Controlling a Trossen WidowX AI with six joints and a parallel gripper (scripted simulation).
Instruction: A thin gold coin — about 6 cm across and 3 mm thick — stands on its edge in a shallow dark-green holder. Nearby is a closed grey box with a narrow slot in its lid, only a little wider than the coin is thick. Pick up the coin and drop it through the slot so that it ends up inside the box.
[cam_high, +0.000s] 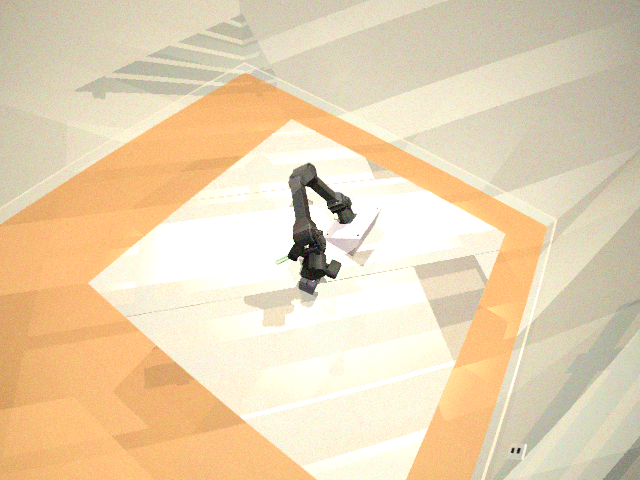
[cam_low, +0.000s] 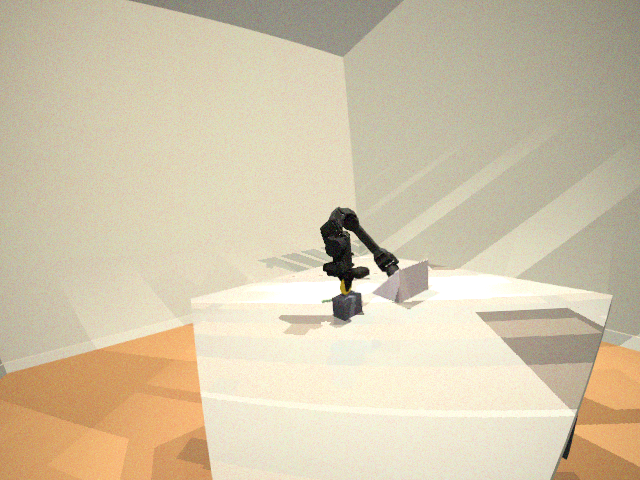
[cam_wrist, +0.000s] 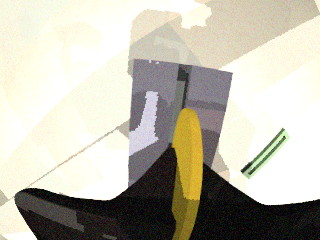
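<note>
My gripper tip is now 20 mm below the gold coin.
</note>
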